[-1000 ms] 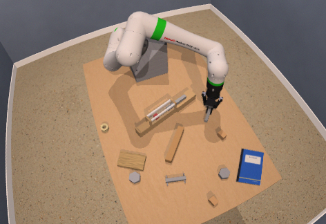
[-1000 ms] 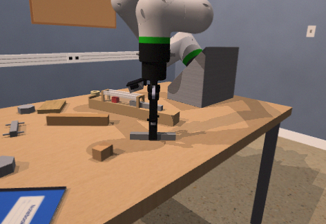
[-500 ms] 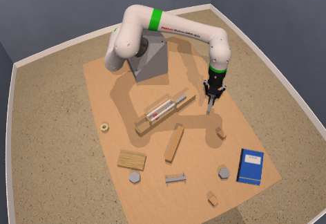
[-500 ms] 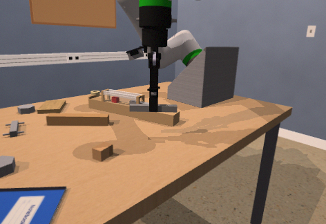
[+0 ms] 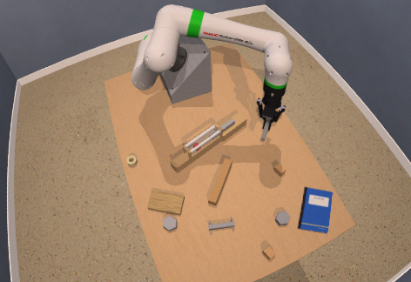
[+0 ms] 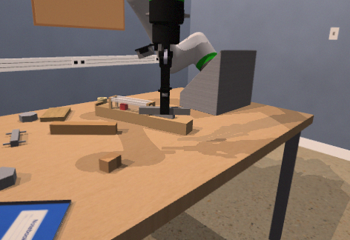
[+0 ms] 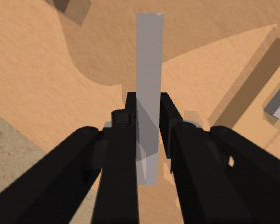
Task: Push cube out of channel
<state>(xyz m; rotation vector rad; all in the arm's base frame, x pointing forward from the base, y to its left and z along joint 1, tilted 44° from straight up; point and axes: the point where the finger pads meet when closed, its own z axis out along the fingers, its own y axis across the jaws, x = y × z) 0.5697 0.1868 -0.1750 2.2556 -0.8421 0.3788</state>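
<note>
Now: hand 3 cm above the grey rod. Round my hand: channel: 29 cm to the right, 9 cm below, 7 cm behind; red cube: 32 cm to the right, 9 cm below, 6 cm behind; long wooden block: 28 cm to the right, 13 cm below, 13 cm ahead.
</note>
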